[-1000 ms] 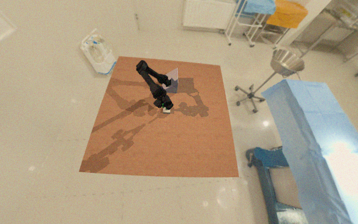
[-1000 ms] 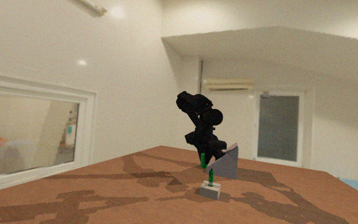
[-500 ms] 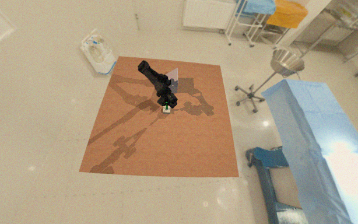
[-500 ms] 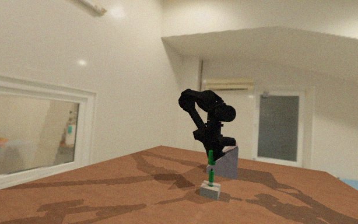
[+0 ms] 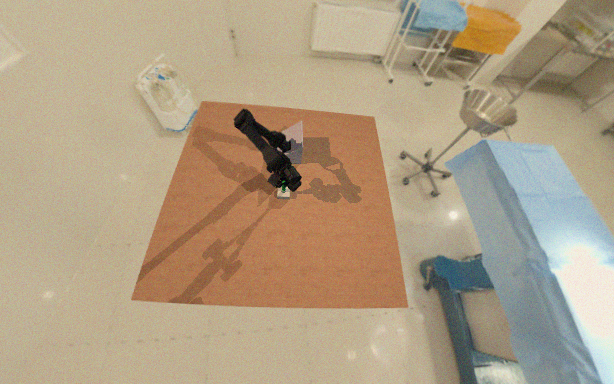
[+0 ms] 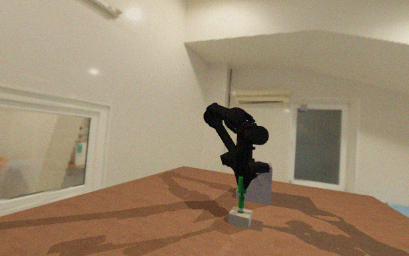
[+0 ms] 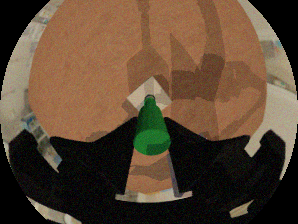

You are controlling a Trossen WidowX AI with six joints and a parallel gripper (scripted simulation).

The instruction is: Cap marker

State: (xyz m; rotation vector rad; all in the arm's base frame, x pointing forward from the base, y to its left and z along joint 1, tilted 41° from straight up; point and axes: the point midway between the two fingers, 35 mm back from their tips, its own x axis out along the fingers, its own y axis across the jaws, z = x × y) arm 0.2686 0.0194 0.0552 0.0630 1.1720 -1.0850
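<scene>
Now: the grey holder block 10 cm below my gripper tip. Also, from my gripper tip: green cap (1 cm above).
</scene>
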